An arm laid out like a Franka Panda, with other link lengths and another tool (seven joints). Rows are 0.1 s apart.
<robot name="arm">
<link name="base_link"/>
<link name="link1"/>
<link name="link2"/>
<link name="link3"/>
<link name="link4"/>
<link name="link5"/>
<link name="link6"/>
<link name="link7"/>
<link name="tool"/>
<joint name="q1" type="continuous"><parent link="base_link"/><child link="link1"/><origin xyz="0 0 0.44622" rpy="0 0 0"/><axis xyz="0 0 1"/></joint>
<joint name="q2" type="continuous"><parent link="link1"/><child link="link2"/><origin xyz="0 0 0" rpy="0 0 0"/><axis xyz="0 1 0"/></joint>
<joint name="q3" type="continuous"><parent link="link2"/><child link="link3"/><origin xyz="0 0 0.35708" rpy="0 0 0"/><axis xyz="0 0 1"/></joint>
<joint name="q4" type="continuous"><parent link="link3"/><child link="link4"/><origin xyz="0.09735 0 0" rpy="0 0 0"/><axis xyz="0 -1 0"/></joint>
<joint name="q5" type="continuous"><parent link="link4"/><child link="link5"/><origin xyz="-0.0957 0 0.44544" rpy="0 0 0"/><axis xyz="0 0 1"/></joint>
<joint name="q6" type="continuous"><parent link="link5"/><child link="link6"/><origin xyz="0 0 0" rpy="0 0 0"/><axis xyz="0 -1 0"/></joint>
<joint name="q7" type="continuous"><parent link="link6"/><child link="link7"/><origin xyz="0.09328 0 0" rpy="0 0 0"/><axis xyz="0 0 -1"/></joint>
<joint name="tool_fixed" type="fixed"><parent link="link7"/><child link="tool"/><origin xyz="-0.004 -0.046 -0.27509" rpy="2.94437 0 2.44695"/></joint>
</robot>
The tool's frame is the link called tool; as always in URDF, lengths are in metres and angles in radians. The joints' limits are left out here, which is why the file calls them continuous.
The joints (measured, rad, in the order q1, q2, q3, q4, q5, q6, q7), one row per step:
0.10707, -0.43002, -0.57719, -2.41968, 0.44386, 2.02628, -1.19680
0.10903, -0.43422, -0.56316, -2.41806, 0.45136, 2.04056, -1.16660
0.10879, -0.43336, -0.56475, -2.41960, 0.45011, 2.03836, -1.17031
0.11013, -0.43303, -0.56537, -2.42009, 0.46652, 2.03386, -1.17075
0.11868, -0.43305, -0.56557, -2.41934, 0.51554, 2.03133, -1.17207
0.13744, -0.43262, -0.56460, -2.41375, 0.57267, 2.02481, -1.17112
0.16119, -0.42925, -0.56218, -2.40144, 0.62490, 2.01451, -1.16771
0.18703, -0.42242, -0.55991, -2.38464, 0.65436, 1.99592, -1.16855
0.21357, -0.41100, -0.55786, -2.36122, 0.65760, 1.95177, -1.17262
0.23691, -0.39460, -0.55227, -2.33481, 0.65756, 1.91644, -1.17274
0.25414, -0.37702, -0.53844, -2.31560, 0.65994, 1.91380, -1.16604
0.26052, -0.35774, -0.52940, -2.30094, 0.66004, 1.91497, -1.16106
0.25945, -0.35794, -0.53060, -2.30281, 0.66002, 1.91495, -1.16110
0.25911, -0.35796, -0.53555, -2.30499, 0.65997, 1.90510, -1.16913
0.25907, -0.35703, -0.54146, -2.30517, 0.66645, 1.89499, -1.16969
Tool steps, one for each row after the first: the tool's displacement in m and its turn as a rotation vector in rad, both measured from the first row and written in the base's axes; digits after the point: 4 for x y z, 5 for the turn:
0.0051, 0.0045, 0.0055, 0.00108, -0.00157, -0.02175
0.0040, 0.0044, 0.0038, 0.00127, 0.00054, -0.01825
0.0046, 0.0081, 0.0045, 0.01786, -0.00017, -0.02171
0.0101, 0.0193, 0.0096, 0.06068, -0.01231, -0.03274
0.0184, 0.0369, 0.0182, 0.11106, -0.02601, -0.03617
0.0278, 0.0565, 0.0290, 0.15689, -0.03716, -0.03129
0.0348, 0.0755, 0.0378, 0.18415, -0.04047, -0.00624
0.0361, 0.0964, 0.0436, 0.19676, -0.02550, 0.04856
0.0389, 0.1143, 0.0487, 0.19964, -0.01046, 0.09546
0.0460, 0.1283, 0.0511, 0.19023, -0.00433, 0.11765
0.0519, 0.1339, 0.0495, 0.17961, 0.00362, 0.12482
0.0512, 0.1330, 0.0485, 0.18059, 0.00509, 0.12286
0.0485, 0.1327, 0.0468, 0.18554, 0.00832, 0.13046
0.0467, 0.1325, 0.0463, 0.19766, 0.01363, 0.12920

